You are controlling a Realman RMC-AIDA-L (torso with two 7-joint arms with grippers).
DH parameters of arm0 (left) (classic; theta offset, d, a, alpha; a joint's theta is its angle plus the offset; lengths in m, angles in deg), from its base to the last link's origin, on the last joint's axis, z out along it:
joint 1: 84.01 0.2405 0 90
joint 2: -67.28 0 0 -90
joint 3: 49.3 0.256 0 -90
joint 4: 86.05 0 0 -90
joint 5: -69.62 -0.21 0 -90
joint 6: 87.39 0 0 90
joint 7: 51.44 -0.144 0 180
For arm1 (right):
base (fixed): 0 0 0 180
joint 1: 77.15 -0.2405 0 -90
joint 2: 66.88 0 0 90
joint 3: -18.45 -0.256 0 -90
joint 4: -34.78 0 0 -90
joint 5: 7.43 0.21 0 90
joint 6: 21.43 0 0 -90
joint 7: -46.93 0.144 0 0
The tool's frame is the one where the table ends.
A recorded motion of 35 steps. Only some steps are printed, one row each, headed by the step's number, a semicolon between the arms.
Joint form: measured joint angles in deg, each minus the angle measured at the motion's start. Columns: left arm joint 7, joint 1, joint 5, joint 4, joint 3, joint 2, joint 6; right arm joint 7, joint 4, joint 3, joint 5, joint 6, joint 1, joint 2.
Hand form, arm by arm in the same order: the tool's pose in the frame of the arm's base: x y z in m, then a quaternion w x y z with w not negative. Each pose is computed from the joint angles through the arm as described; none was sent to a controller.
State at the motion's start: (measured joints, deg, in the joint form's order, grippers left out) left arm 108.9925 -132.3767 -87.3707 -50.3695 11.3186 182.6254 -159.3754; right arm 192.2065 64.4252 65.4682 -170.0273 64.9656 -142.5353 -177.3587
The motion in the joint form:
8: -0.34 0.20 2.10 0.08 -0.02 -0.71 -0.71; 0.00 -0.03 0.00 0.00 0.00 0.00 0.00
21: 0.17 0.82 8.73 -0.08 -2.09 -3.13 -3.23; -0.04 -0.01 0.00 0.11 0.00 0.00 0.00
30: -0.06 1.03 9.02 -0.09 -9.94 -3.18 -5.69; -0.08 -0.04 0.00 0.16 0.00 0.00 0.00
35: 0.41 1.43 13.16 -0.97 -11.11 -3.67 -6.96; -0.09 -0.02 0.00 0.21 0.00 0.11 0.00
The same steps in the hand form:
8: -0.2643 0.3992 -0.0074 0.20950 -0.76197 -0.59427 0.14949; 0.1756 0.4344 0.0241 0.13040 -0.85179 0.47234 -0.18535
21: -0.2608 0.4015 0.0068 0.18467 -0.74725 -0.63073 0.09847; 0.1753 0.4345 0.0241 0.13007 -0.85216 0.47208 -0.18448
30: -0.2600 0.4011 0.0157 0.16462 -0.72628 -0.66556 0.04950; 0.1753 0.4344 0.0239 0.12962 -0.85235 0.47196 -0.18424
35: -0.2558 0.3992 0.0159 0.13806 -0.71510 -0.68505 0.01656; 0.1760 0.4341 0.0239 0.12938 -0.85206 0.47268 -0.18393

